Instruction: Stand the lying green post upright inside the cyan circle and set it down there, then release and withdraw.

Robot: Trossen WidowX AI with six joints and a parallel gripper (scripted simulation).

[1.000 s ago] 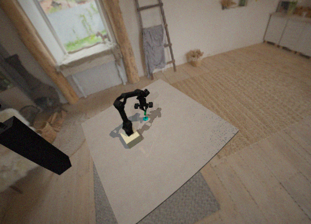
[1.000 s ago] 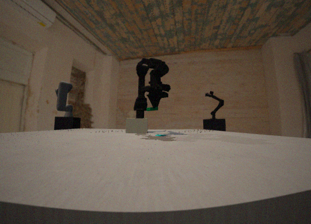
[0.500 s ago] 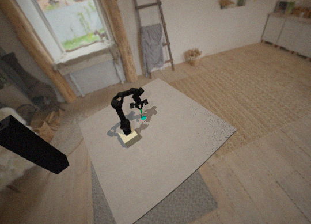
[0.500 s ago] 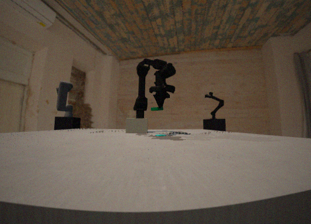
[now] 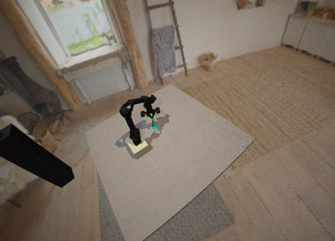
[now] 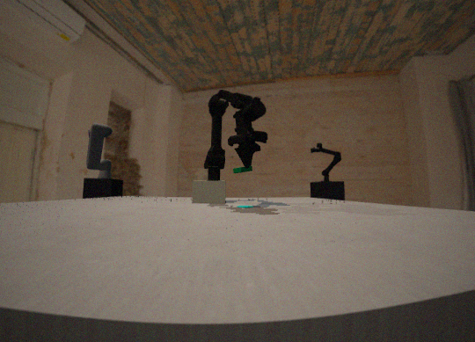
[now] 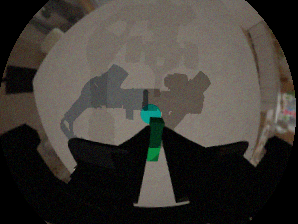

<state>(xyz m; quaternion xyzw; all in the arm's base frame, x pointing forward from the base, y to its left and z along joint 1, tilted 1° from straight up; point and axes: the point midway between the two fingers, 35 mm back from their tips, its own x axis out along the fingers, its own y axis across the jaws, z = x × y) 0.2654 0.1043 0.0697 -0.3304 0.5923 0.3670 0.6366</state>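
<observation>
My gripper tip is 130 mm above the cyan circle, 10 mm to the left of it and 10 mm past it. Round my gripper tip: green post 20 mm to the right, 10 mm behind.
</observation>
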